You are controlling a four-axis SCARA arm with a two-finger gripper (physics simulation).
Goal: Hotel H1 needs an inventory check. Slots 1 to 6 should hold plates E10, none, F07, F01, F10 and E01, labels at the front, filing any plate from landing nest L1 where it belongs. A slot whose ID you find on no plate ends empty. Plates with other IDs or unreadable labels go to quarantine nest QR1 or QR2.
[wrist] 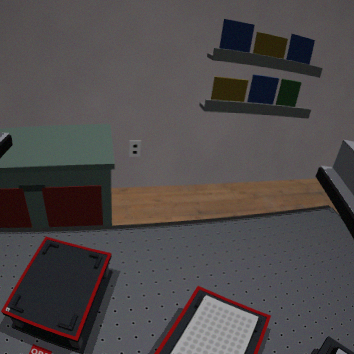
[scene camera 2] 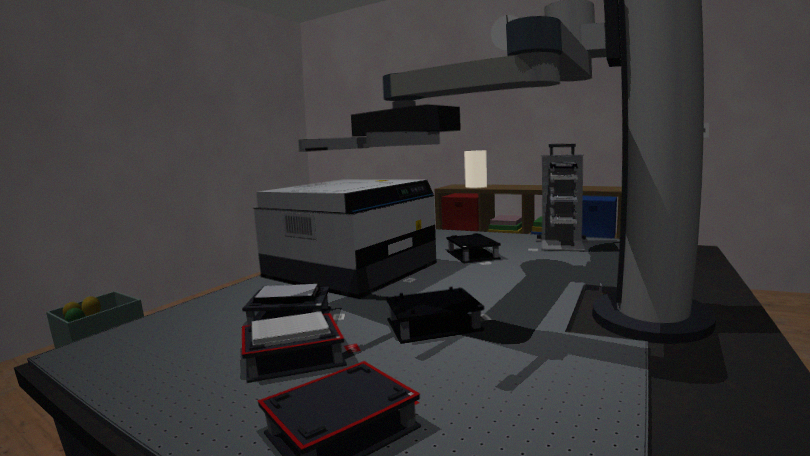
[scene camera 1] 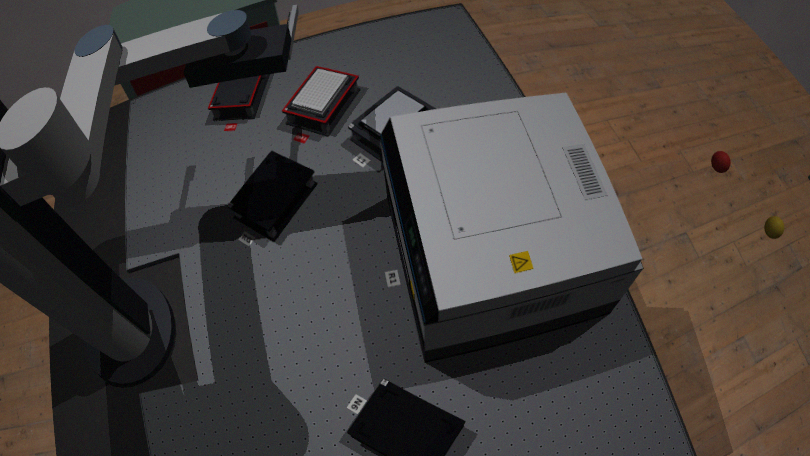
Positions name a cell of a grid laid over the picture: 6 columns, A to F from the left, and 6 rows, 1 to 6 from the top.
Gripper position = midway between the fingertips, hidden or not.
Labels:
The gripper shows in the wrist view (C3), in scene camera 2 (C2) and in scene camera 1 (B1).

